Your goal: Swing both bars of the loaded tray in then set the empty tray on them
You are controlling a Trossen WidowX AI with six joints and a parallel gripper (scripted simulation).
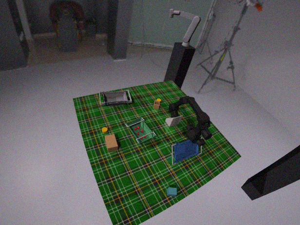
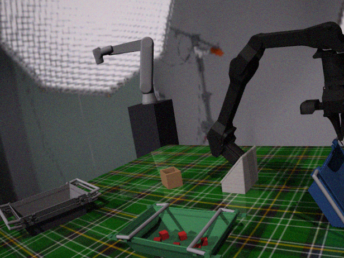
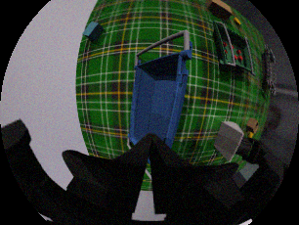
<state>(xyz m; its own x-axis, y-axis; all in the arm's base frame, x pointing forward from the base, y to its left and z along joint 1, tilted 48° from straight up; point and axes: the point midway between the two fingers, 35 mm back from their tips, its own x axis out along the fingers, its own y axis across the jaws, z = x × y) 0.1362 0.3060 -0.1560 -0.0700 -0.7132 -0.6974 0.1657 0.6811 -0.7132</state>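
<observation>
The blue tray lies 11 cm below my gripper tip and 1 cm to the left of it. Also, from my gripper tip: teal cube (31 cm ahead, 22 cm to the left, 16 cm below); brown box (58 cm to the right, 17 cm below, 9 cm behind); tan block (52 cm ahead, 34 cm to the right, 15 cm below).
</observation>
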